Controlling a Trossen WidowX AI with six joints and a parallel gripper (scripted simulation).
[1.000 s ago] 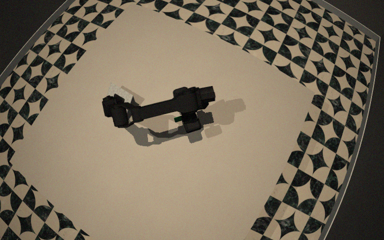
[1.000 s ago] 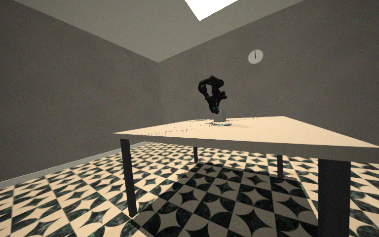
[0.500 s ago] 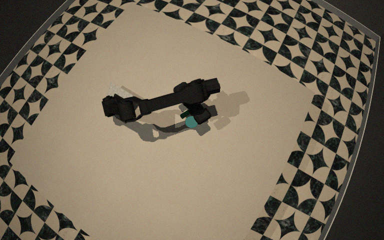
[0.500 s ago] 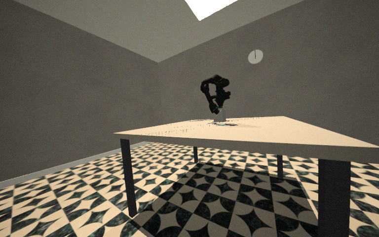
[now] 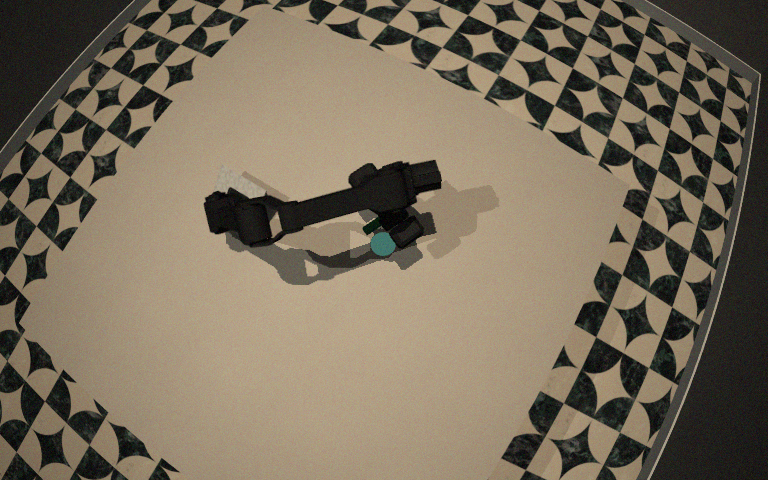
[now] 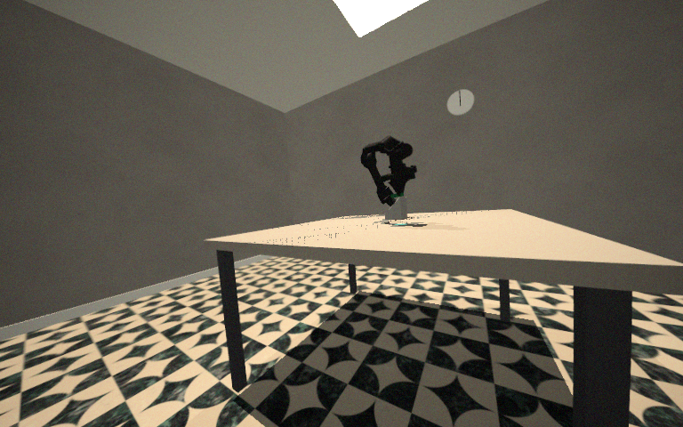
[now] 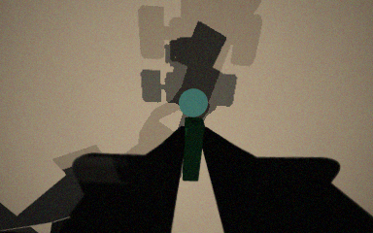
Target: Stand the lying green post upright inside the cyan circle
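Right now my hand is 10 mm past the green post, 20 mm to the left of it and 30 mm above it. The rest, counted from my hand: cyan circle: 170 mm below.
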